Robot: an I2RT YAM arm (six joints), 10 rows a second.
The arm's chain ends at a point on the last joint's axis. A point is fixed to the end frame.
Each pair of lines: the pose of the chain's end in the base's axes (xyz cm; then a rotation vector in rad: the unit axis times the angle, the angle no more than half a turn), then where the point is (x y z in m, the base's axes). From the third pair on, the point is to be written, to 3 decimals.
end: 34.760 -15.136 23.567 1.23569 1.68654 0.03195
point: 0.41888 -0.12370 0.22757
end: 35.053 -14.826 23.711 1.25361 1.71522 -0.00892
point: 0.42177 -0.12170 0.22566
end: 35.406 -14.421 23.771 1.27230 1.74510 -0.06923
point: 0.425 -0.119 0.222
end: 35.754 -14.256 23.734 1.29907 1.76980 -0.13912
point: 0.428 -0.120 0.217
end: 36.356 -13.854 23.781 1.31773 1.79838 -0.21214
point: 0.434 -0.119 0.213
